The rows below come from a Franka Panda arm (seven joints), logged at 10 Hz.
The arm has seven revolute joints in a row. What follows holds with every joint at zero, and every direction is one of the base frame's. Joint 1 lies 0.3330 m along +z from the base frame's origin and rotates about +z. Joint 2 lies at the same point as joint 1 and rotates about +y. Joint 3 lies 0.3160 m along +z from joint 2 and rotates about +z. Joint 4 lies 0.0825 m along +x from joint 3 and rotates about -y. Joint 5 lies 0.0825 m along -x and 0.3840 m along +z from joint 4 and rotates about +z. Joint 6 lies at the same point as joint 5 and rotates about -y. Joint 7 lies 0.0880 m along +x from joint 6 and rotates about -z. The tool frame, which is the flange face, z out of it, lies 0.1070 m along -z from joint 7; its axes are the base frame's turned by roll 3.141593, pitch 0.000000 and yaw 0.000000 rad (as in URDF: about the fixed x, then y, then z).
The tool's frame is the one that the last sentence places.
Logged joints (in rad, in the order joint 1, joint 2, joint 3, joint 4, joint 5, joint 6, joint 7), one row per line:
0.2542 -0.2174 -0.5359 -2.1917 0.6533 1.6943 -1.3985
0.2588 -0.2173 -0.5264 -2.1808 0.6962 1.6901 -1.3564
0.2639 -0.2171 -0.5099 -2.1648 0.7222 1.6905 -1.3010
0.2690 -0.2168 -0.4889 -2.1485 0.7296 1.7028 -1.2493
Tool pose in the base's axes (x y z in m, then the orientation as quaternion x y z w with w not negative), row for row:
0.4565 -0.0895 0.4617 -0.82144 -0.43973 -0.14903 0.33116
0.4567 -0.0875 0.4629 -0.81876 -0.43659 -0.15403 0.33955
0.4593 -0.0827 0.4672 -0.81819 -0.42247 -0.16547 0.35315
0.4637 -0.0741 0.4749 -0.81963 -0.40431 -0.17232 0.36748
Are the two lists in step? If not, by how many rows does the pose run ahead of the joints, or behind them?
The pose runs 2 rows behind the joints: the pose in row i belongs to the joints in row i - 2.
